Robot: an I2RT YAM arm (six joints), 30 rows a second.
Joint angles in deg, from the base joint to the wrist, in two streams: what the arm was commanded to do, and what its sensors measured. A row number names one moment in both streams.
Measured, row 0:
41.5 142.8 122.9 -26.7 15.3 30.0
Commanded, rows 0 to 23:
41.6 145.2 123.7 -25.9 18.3 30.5
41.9 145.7 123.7 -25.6 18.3 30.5
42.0 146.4 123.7 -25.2 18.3 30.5
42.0 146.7 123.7 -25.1 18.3 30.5
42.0 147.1 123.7 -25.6 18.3 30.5
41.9 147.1 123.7 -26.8 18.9 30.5
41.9 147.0 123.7 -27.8 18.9 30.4
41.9 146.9 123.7 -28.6 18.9 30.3
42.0 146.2 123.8 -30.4 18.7 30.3
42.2 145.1 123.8 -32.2 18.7 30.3
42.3 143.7 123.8 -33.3 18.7 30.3
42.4 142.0 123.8 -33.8 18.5 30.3
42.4 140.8 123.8 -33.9 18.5 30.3
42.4 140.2 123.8 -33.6 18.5 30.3
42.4 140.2 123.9 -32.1 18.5 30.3
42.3 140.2 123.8 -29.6 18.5 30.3
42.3 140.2 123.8 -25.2 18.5 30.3
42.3 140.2 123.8 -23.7 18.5 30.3
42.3 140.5 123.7 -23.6 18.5 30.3
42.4 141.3 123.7 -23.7 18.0 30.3
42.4 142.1 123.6 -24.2 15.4 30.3
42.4 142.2 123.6 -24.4 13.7 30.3
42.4 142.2 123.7 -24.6 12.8 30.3
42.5 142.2 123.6 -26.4 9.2 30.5
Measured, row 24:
41.8 142.6 123.5 -25.0 13.9 30.1
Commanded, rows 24 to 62:
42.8 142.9 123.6 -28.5 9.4 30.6
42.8 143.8 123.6 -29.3 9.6 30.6
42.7 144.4 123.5 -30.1 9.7 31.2
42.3 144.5 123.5 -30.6 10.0 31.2
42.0 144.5 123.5 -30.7 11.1 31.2
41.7 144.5 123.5 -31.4 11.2 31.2
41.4 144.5 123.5 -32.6 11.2 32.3
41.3 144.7 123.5 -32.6 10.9 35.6
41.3 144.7 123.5 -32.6 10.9 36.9
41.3 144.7 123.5 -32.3 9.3 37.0
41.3 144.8 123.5 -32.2 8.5 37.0
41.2 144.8 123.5 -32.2 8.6 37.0
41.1 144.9 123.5 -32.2 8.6 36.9
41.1 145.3 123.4 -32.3 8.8 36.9
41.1 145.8 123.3 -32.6 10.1 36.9
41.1 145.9 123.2 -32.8 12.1 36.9
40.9 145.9 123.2 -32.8 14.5 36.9
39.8 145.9 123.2 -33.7 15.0 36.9
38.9 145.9 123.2 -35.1 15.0 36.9
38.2 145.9 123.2 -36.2 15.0 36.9
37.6 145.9 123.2 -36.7 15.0 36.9
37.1 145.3 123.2 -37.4 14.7 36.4
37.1 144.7 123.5 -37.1 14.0 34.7
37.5 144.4 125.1 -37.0 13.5 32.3
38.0 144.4 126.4 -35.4 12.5 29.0
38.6 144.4 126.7 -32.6 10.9 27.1
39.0 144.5 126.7 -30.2 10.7 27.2
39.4 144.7 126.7 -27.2 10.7 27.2
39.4 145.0 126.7 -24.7 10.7 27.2
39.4 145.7 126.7 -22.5 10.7 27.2
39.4 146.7 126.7 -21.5 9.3 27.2
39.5 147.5 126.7 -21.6 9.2 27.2
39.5 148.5 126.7 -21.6 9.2 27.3
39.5 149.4 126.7 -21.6 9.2 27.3
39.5 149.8 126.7 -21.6 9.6 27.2
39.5 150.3 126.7 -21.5 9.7 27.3
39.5 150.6 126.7 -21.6 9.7 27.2
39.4 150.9 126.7 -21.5 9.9 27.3
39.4 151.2 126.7 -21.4 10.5 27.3
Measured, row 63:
39.4 150.1 125.7 -21.7 9.7 26.9
